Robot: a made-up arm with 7 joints.
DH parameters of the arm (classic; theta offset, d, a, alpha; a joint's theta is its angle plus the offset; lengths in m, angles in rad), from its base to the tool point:
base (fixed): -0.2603 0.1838 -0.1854 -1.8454
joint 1: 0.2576 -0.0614 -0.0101 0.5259
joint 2: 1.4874 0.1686 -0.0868 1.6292
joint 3: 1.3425 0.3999 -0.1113 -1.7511
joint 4: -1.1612 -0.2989 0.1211 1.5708
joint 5: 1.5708 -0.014 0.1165 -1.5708
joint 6: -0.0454 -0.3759 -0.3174 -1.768
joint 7: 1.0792 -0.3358 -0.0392 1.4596
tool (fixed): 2.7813 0.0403 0 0
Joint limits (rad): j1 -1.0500..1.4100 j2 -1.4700..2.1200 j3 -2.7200..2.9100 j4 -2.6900..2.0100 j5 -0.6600..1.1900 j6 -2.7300..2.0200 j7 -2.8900..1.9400
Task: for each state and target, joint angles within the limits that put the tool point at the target. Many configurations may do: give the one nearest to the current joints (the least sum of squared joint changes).
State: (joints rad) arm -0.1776 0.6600 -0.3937 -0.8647 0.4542 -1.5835 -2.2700
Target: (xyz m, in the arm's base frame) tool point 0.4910 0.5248 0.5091
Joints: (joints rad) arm -0.9787 0.3863 -0.0422 -0.3386 0.6559 -2.0344 -2.2640
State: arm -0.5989 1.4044 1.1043 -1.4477 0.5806 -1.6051 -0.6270
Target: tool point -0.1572 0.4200 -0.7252
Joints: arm -0.4578 1.4284 1.4053 -1.6382 0.5698 -1.4064 -0.5297
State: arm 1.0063 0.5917 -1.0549 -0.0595 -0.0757 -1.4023 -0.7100
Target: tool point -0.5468 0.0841 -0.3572
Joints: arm 0.8132 0.4182 -1.1074 0.3129 0.0201 -1.7082 -0.6785
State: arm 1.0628 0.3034 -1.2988 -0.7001 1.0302 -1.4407 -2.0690
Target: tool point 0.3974 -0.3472 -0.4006
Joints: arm 0.7532 -0.2424 -1.4230 -0.6040 1.1846 -1.5261 -2.0148
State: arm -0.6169 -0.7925 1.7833 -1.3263 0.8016 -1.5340 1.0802
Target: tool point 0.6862 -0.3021 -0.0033
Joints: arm 0.1527 -0.4485 1.4280 -1.4853 0.8373 -1.4829 1.1482
